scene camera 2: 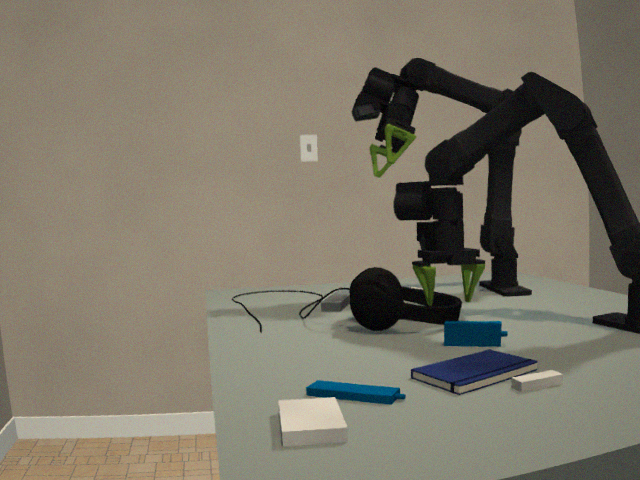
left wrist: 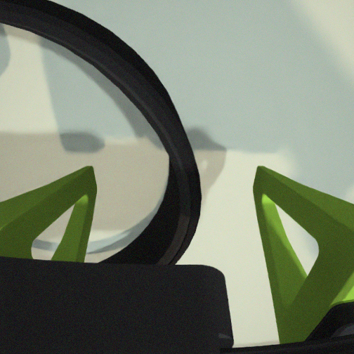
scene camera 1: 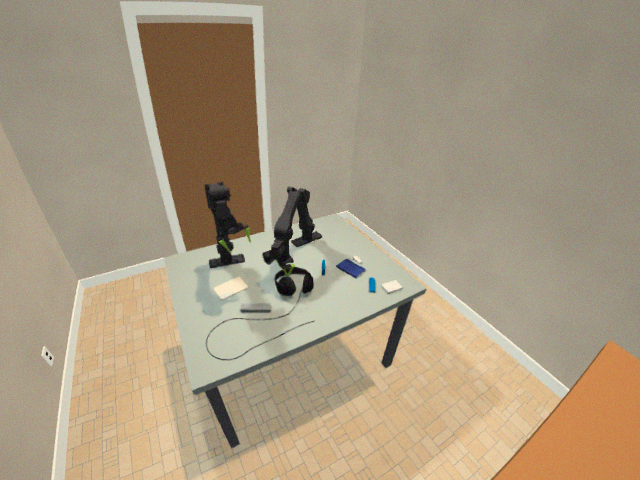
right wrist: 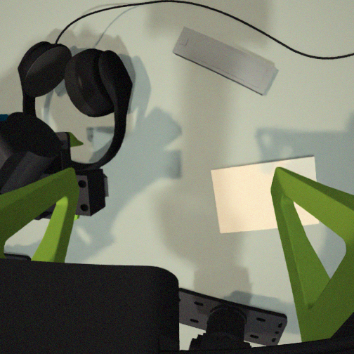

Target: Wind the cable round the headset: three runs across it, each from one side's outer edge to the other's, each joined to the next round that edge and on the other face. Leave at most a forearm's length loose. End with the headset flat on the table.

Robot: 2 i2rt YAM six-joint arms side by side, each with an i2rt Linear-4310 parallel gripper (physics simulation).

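Places are measured from the left arm's base along level axes (x ahead, y left, z up), in millimetres.
Where they show: left gripper, fingertip midpoint: [scene camera 2: 449, 303] [scene camera 1: 284, 271]; right gripper, fingertip midpoint: [scene camera 2: 383, 170] [scene camera 1: 240, 248]; left arm's base, origin of the base link: [scene camera 1: 307, 239]; right arm's base, origin of the base link: [scene camera 2: 504, 289] [scene camera 1: 227, 261].
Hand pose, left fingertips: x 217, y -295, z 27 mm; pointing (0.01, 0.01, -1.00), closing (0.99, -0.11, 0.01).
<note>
Each offset is from my left fingertips to the top centre of the thing. "spot": to the spot under its first point.
The black headset [scene camera 1: 308, 283] [scene camera 2: 376, 299] [left wrist: 150, 105] [right wrist: 95, 82] lies on the table, its ear cups toward the front edge in scene camera 1. Its thin black cable {spot: 183 mm ahead, 503 mm right, 24 mm down} [scene camera 1: 206, 341] [scene camera 2: 281, 290] [right wrist: 327, 58] runs from one ear cup and lies in a wide loop on the table; no run crosses the headset. My left gripper [scene camera 1: 288, 271] [scene camera 2: 448, 302] [left wrist: 174, 176] is open, pointing down at the headband, which passes between its spread fingers in the left wrist view. Contact cannot be told. My right gripper [scene camera 1: 238, 245] [scene camera 2: 384, 169] [right wrist: 174, 178] is open and empty, high above the table.
A grey block {131 mm ahead, 240 mm right, 7 mm down} [scene camera 1: 255, 308] [right wrist: 225, 61] lies near the cable and a cream card {68 mm back, 283 mm right, 22 mm down} [scene camera 1: 230, 287] [right wrist: 245, 200] behind it. A blue block {74 mm ahead, 204 mm left, 8 mm up} [scene camera 1: 323, 267] [scene camera 2: 471, 333] stands beside the headset. Farther right are a notebook {159 mm ahead, 332 mm left, 15 mm down} [scene camera 1: 351, 268], another blue block {323 mm ahead, 336 mm left, 17 mm down} [scene camera 1: 372, 284] and a white box {400 mm ahead, 405 mm left, 12 mm down} [scene camera 1: 391, 286].
</note>
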